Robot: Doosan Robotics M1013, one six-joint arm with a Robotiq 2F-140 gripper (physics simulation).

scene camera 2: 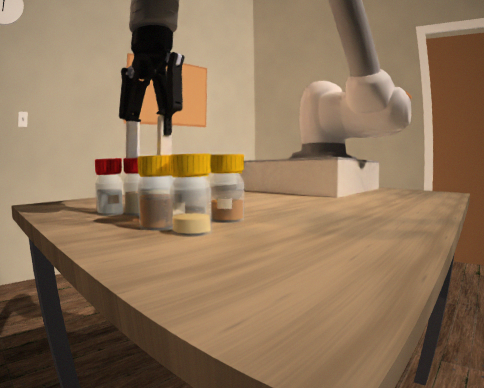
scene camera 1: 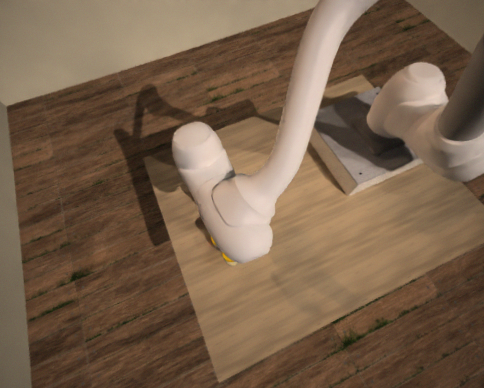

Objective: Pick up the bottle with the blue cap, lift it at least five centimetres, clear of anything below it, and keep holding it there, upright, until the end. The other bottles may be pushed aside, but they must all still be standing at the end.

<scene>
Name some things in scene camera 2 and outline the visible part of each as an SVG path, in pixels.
My gripper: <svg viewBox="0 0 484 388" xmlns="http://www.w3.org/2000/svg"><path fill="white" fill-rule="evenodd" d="M165 26L146 25L135 29L132 33L131 50L134 53L132 65L121 70L122 86L119 118L126 120L126 158L138 158L140 156L141 119L139 119L150 80L153 81L159 110L156 114L160 115L158 116L157 155L172 155L172 116L183 108L182 66L185 57L181 54L170 52L173 46L173 32Z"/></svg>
A yellow-capped bottle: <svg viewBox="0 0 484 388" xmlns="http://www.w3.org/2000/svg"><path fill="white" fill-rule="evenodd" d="M244 155L210 155L211 173L214 173L209 183L212 198L212 222L236 223L244 221L244 181L239 174L244 170Z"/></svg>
A yellow-capped bottle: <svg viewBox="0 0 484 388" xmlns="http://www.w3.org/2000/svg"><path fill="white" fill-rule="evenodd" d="M170 155L138 156L138 174L143 177L138 185L139 227L142 230L163 231L171 229L170 188L172 180L169 176L172 174L170 174Z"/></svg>
</scene>
